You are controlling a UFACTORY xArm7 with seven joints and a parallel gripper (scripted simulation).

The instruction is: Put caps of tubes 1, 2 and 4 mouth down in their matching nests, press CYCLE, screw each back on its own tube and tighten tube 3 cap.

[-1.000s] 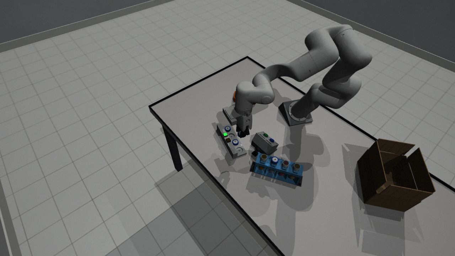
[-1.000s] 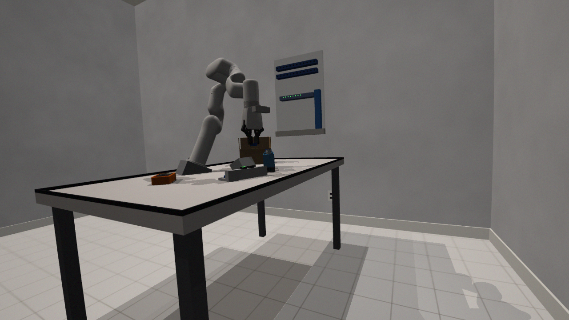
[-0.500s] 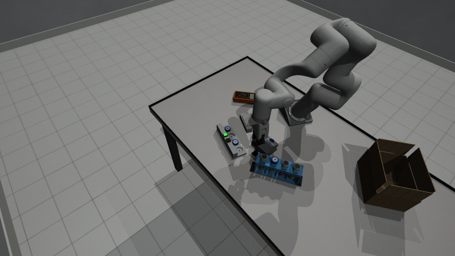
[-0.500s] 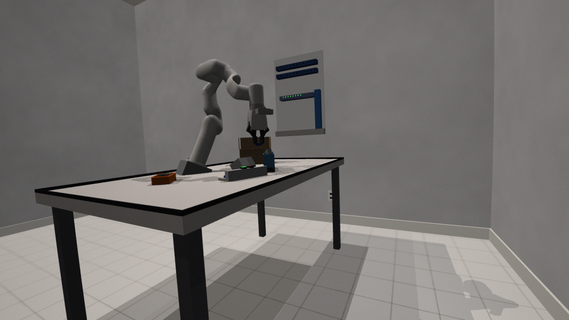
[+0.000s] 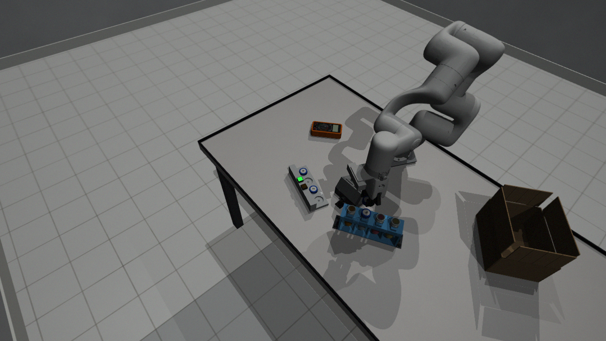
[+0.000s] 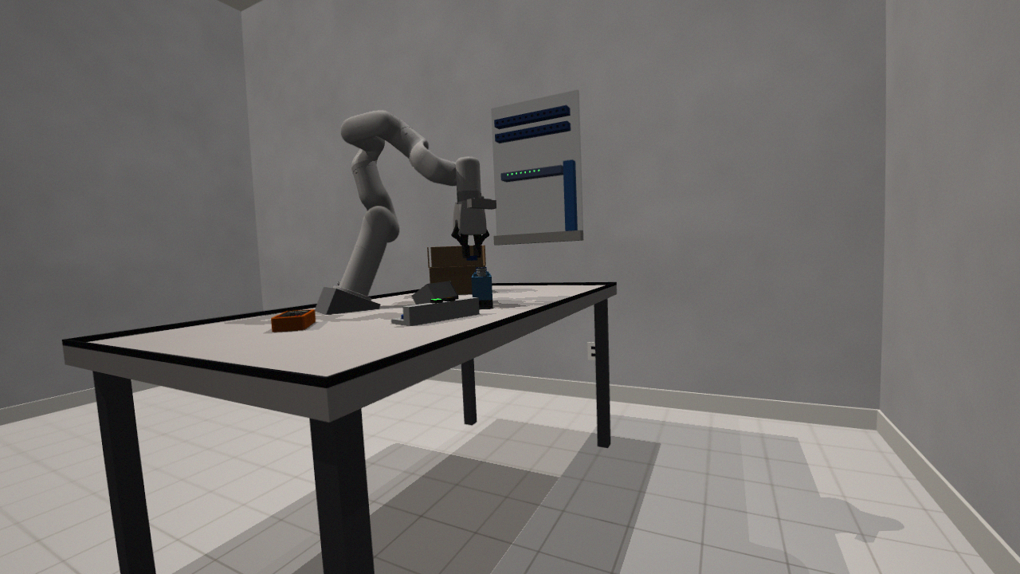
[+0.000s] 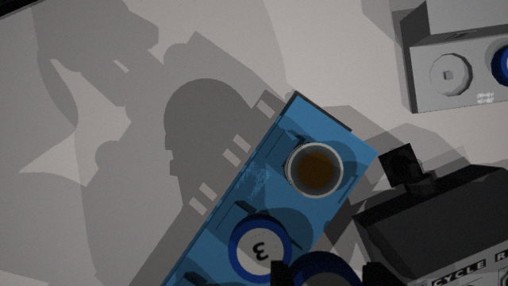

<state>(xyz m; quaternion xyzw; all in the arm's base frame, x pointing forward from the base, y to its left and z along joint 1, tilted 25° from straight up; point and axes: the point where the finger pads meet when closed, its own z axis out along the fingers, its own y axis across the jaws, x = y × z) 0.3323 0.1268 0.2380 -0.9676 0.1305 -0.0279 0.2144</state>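
Right now my hand is 1 cm short of the cap 3, 2 cm to the right of it and 6 cm above it. From my hand the other things lie so: blue key: 7 cm behind, 10 cm to the right, 11 cm below; cap 1: 2 cm below; key housing: 5 cm behind, 12 cm to the right, 12 cm below.
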